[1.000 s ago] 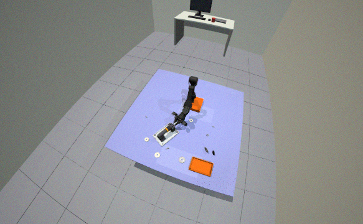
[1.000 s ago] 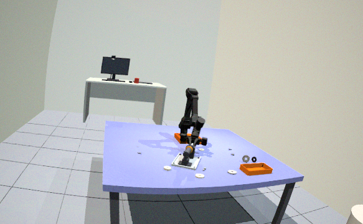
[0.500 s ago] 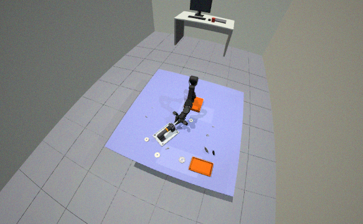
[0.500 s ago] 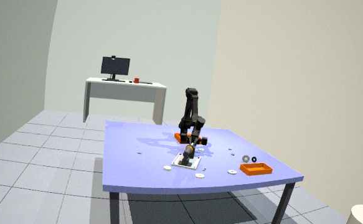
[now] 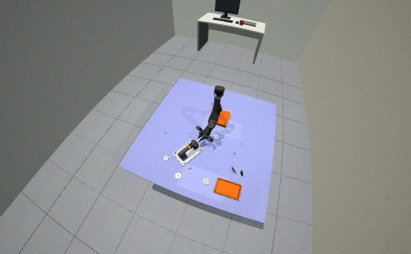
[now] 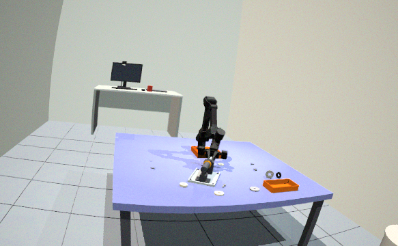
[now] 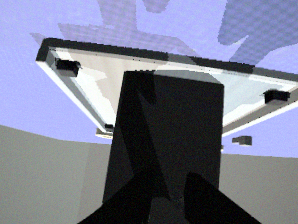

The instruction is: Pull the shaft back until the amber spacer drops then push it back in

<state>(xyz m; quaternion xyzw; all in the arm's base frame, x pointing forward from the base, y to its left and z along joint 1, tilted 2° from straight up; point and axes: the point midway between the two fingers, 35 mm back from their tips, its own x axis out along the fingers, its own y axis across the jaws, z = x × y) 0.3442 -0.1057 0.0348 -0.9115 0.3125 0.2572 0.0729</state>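
My gripper tip is 40 mm short of the thin grey shaft, 30 mm to the left of it and 20 mm below it. Round my gripper tip: orange tray: 360 mm ahead, 310 mm to the left, 50 mm below.
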